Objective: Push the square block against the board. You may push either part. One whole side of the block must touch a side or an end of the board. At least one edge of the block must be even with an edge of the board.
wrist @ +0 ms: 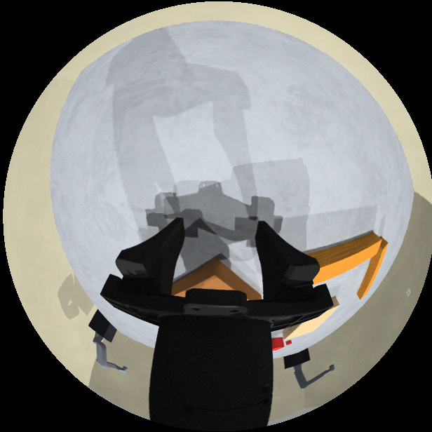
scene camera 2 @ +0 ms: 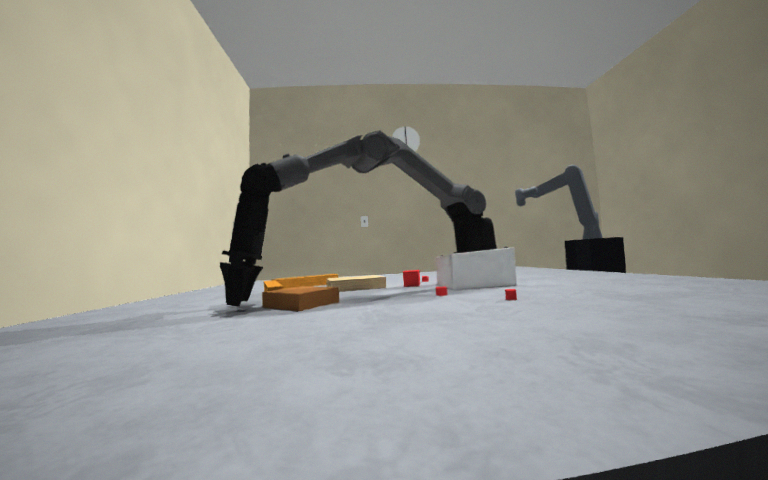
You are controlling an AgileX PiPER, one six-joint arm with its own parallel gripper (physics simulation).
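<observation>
The brown square block [scene camera 2: 300, 297] [wrist: 215, 281] lies flat on the table; in the wrist view one corner points up between the fingers and the rest is hidden by the gripper. The pale wooden board [scene camera 2: 356, 283] [wrist: 311, 321] lies flat, behind and to the right of the block in the scene view, and is partly hidden in the wrist view. My gripper [scene camera 2: 238, 303] [wrist: 220, 227] is open and empty, pointing down with its fingertips close to the table, just left of the block in the scene view. Whether a finger touches the block I cannot tell.
A long orange bar [scene camera 2: 311, 280] [wrist: 345, 256] and a short orange bar [scene camera 2: 272, 285] [wrist: 373, 272] lie behind the block. Red cubes [scene camera 2: 411, 278] [scene camera 2: 441, 290] [scene camera 2: 510, 294] lie near the white base box [scene camera 2: 483, 268]. Another arm [scene camera 2: 576, 192] stands farther back.
</observation>
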